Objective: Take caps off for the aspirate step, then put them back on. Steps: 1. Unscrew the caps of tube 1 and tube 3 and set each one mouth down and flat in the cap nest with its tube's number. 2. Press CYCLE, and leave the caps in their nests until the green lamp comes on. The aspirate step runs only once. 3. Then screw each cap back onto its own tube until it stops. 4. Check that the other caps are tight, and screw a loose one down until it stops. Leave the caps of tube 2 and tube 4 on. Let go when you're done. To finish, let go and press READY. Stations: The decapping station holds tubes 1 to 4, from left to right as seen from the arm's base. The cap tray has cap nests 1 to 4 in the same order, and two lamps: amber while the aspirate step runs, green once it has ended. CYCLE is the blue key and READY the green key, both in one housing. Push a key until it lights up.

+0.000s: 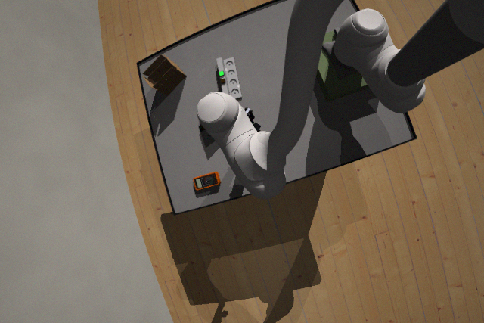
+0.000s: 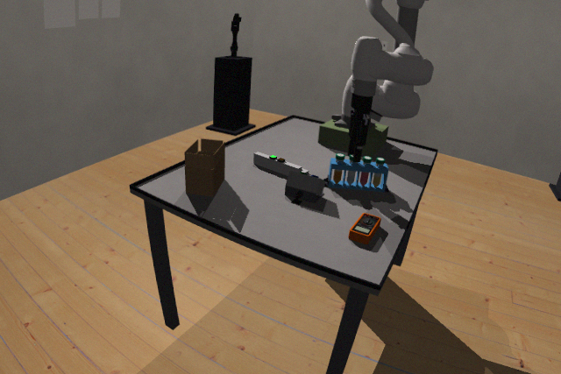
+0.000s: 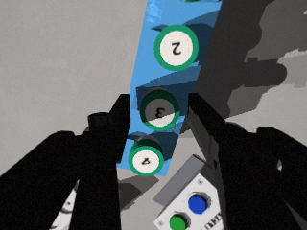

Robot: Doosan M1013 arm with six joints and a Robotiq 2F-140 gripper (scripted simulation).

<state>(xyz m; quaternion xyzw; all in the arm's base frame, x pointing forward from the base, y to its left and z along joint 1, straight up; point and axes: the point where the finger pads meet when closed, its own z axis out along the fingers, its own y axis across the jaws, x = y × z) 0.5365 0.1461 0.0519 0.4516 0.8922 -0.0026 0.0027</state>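
My gripper is now 50 mm to the right of the cap 2, 30 mm above it and 20 mm past it. Round my hand: green key: 140 mm to the right, 140 mm ahead, 80 mm below; then cap 1: 100 mm to the left, 40 mm behind, 30 mm below; then blue key: 140 mm ahead, 100 mm to the right, 80 mm below.
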